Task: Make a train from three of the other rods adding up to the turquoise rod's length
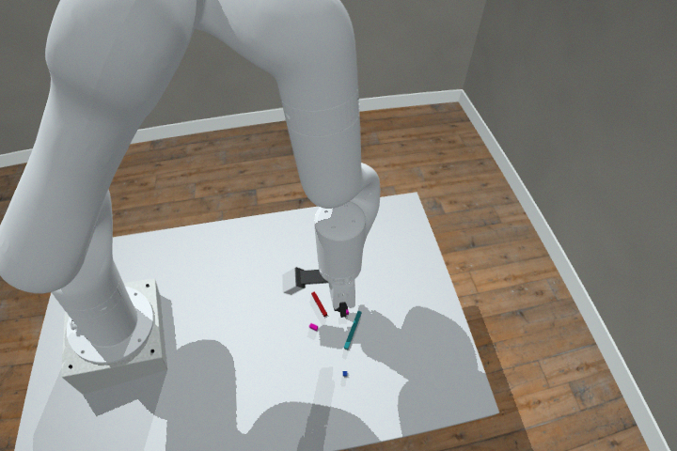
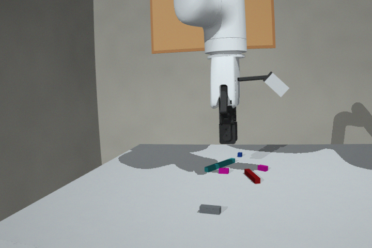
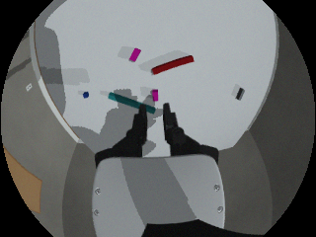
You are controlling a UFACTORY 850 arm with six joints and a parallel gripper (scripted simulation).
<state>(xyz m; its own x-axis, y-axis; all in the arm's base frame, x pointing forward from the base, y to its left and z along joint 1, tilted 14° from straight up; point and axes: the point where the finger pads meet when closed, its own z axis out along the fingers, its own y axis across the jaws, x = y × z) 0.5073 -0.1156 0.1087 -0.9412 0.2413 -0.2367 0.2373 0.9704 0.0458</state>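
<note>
My gripper is now 1 cm short of the turquoise rod, 5 cm to the left of it and 8 cm above it. The rest, counted from my hand: grey rod 5 cm ahead, 20 cm to the left, 8 cm below; then blue rod 4 cm behind, 14 cm to the right, 8 cm below; then red rod 4 cm behind, 4 cm to the left, 8 cm below.
</note>
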